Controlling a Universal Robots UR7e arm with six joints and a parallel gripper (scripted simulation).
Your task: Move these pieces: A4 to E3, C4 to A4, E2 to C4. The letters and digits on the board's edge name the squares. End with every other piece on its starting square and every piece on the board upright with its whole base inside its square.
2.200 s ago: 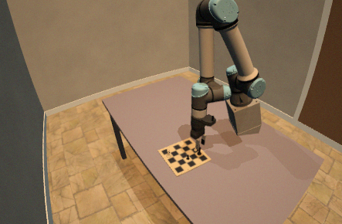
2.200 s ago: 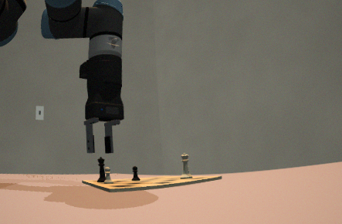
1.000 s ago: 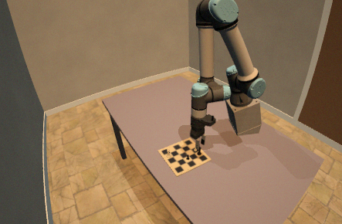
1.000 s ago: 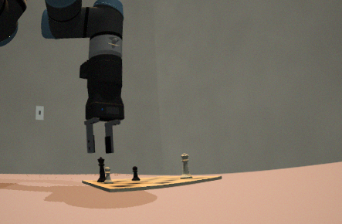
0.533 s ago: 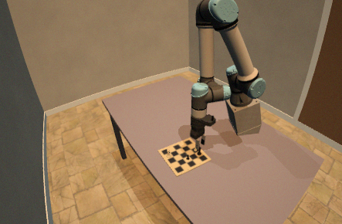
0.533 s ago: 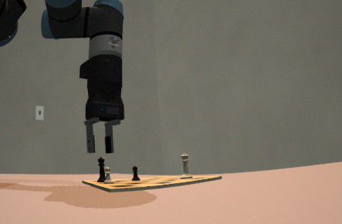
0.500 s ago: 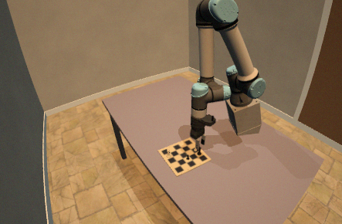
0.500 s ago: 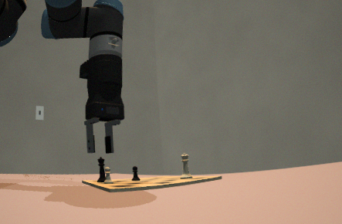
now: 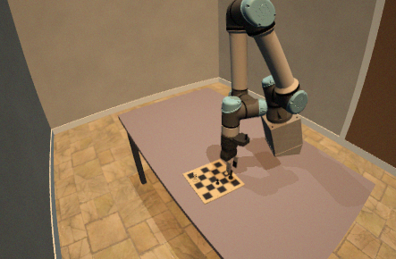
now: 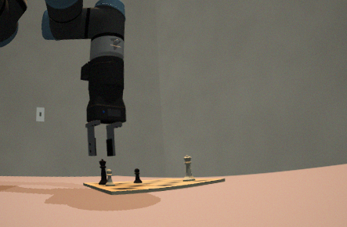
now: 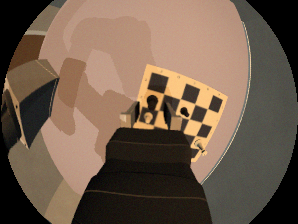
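The tall black piece lies 50 mm below my hand. The rest, counted from my hand: chessboard: 80 mm below, 80 mm ahead, 30 mm to the right; white pawn: 60 mm below, 40 mm to the right; black pawn: 70 mm ahead, 60 mm below, 10 mm to the left.
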